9 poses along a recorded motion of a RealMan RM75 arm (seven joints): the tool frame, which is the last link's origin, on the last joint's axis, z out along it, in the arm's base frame.
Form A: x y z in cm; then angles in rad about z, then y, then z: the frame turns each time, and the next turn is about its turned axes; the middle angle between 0 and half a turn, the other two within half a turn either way.
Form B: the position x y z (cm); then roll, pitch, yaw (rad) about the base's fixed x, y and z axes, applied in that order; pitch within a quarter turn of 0, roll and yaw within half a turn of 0. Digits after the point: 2 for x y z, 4 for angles.
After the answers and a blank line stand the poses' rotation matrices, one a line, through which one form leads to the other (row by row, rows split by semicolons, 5 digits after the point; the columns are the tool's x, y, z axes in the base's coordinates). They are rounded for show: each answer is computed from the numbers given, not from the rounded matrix.
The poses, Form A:
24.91 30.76 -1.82 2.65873 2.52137 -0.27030
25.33 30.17 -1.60 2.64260 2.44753 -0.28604
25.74 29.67 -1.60 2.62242 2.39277 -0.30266
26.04 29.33 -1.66 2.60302 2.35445 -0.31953
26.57 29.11 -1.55 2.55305 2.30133 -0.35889
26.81 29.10 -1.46 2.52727 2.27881 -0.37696
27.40 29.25 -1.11 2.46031 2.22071 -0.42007
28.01 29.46 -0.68 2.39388 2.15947 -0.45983
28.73 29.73 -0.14 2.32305 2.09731 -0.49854
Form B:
24.91 30.76 -1.82 -2.9531 0.5945 -0.1547
25.33 30.17 -1.60 -2.9110 0.6607 -0.1336
25.74 29.67 -1.60 -2.8714 0.7074 -0.1162
26.04 29.33 -1.66 -2.8362 0.7376 -0.1002
26.57 29.11 -1.55 -2.7680 0.7717 -0.0764
26.81 29.10 -1.46 -2.7355 0.7843 -0.0675
27.40 29.25 -1.11 -2.6491 0.8138 -0.0454
28.01 29.46 -0.68 -2.5549 0.8410 -0.0194
28.73 29.73 -0.14 -2.4532 0.8623 0.0068

0.81853 -0.25501 -0.51477; -0.12763 -0.95440 0.26987; -0.56011 -0.15520 -0.81375
0.78253 -0.26866 -0.56167; -0.10514 -0.94617 0.30611; -0.61367 -0.18048 -0.76865
0.75495 -0.28405 -0.59107; -0.08813 -0.93709 0.33778; -0.64983 -0.20291 -0.73249
0.73639 -0.29661 -0.60807; -0.07407 -0.92872 0.36332; -0.67249 -0.22250 -0.70587
0.71463 -0.32484 -0.61950; -0.05469 -0.90887 0.41349; -0.69736 -0.26161 -0.66727
0.70628 -0.34032 -0.62076; -0.04774 -0.89777 0.43787; -0.70632 -0.27963 -0.65033
0.68601 -0.38334 -0.61841; -0.03118 -0.86465 0.50140; -0.72692 -0.32468 -0.60512
0.66662 -0.42865 -0.60982; -0.01293 -0.82464 0.56551; -0.74529 -0.36910 -0.55526
0.65069 -0.47710 -0.59074; 0.00445 -0.77556 0.63126; -0.75933 -0.41339 -0.50252

